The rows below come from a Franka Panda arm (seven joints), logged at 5 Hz.
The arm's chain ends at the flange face. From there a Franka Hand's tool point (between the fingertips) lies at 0.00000 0.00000 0.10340 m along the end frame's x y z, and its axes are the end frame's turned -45 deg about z.
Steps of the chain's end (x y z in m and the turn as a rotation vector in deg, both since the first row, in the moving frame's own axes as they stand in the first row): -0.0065, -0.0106, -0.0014, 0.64, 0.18, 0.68; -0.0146, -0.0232, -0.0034, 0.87, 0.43, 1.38; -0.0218, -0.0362, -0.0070, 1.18, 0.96, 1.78
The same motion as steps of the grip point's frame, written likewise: 0.0039, -0.0127, -0.0014, 0.33, 0.58, 0.68; 0.0077, -0.0273, -0.0034, 0.31, 0.92, 1.38; 0.0129, -0.0413, -0.0070, 0.16, 1.51, 1.78
